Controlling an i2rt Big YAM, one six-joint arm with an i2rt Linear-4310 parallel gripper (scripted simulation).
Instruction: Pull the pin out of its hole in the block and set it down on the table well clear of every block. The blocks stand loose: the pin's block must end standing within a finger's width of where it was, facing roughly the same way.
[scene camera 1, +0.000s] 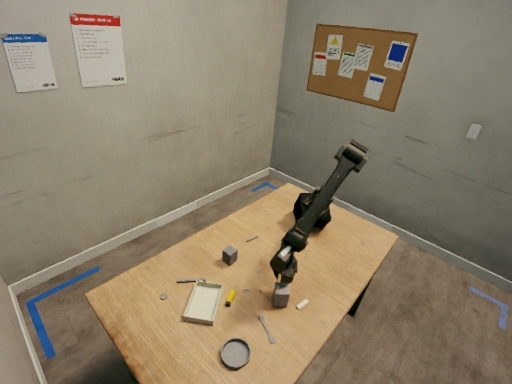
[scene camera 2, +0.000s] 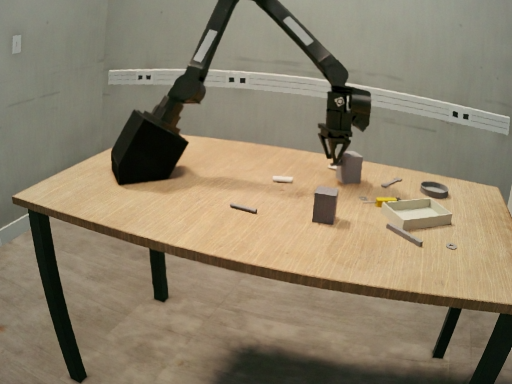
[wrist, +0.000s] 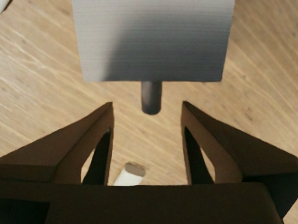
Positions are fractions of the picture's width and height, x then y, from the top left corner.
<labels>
white tray: scene camera 1 0.40, 0.79; scene camera 2 0.82, 0.56; not seen in the wrist view (out of frame)
</labels>
